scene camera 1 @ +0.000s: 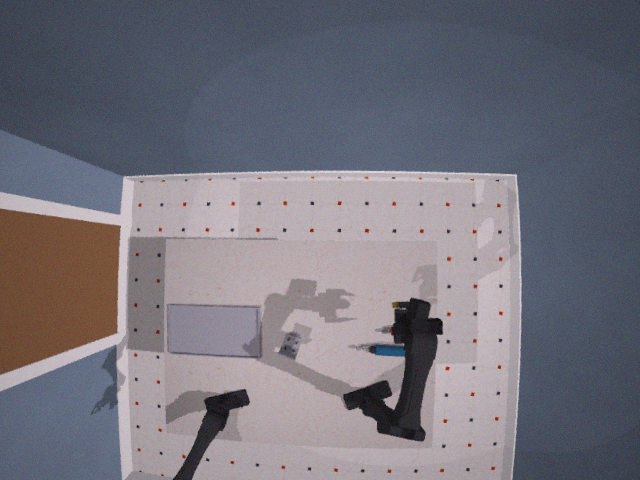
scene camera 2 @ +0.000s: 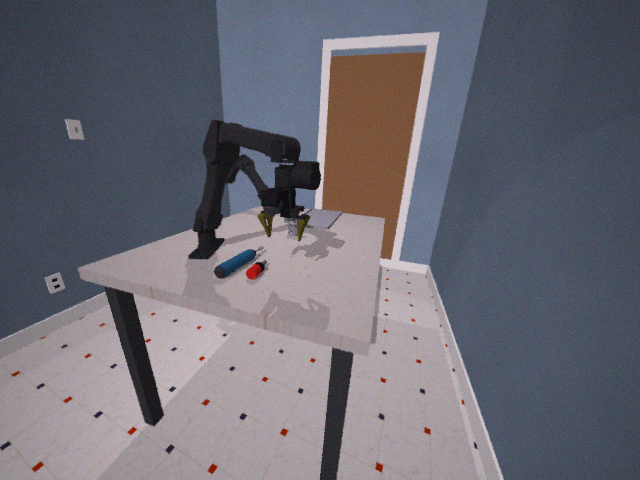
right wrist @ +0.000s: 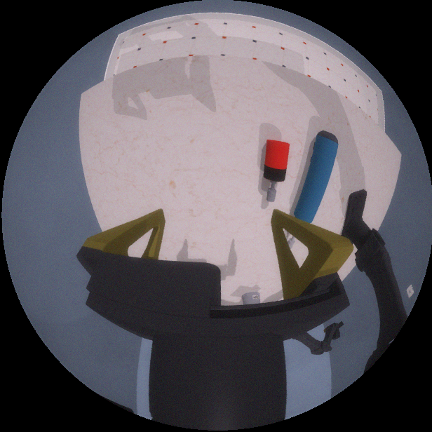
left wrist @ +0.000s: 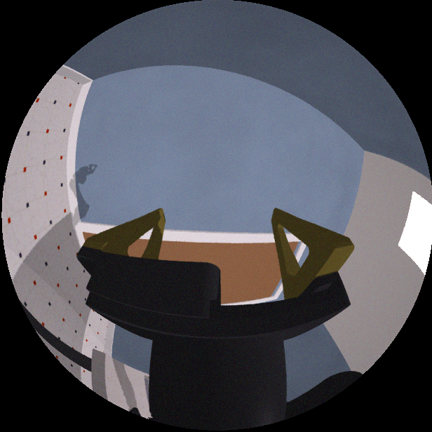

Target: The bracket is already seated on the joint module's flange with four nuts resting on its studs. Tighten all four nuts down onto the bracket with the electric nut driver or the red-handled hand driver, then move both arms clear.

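Frame: origin at the left arm's base, x ahead, y left, z up, level; metres.
Seen in the pictures: right gripper, fingertip midpoint: [scene camera 1: 398, 317] [scene camera 2: 284, 239]; left arm's base at its link origin: [scene camera 1: 227, 401]; right arm's base at its link origin: [scene camera 1: 367, 394] [scene camera 2: 208, 248].
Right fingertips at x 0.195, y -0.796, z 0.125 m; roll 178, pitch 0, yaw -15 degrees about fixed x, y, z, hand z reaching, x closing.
Note:
Offsets run from my right fingertips to a thing's middle.
The joint module with its bracket and nuts @(0.004 m back, 0.426 m left, 0.043 m down) [scene camera 1: 290, 344] stands mid-table; it also shows in scene camera 2 [scene camera 2: 290, 230] and at the lower edge of the right wrist view [right wrist: 250, 297]. The blue electric nut driver @(0.150 m back, 0.071 m left, 0.105 m down) [scene camera 1: 387, 350] [scene camera 2: 234, 263] [right wrist: 316, 177] and the red-handled hand driver @(0.084 m back, 0.015 m left, 0.108 m down) [scene camera 2: 255, 270] [right wrist: 275, 160] lie side by side on the table. My right gripper [scene camera 2: 284, 230] [right wrist: 219, 210] [scene camera 1: 400, 307] is open and empty, hanging above the table near the drivers; the top view shows it over the red driver. My left gripper [left wrist: 219, 209] is open and empty, facing the wall and door.
A flat grey plate @(0.122 m ahead, 0.757 m left, 0.123 m down) [scene camera 1: 213, 330] [scene camera 2: 323, 218] lies at the table's door end. The brown door [scene camera 2: 370, 143] is beyond it. The left arm's base link [scene camera 1: 225, 402] sits at the table's near edge.

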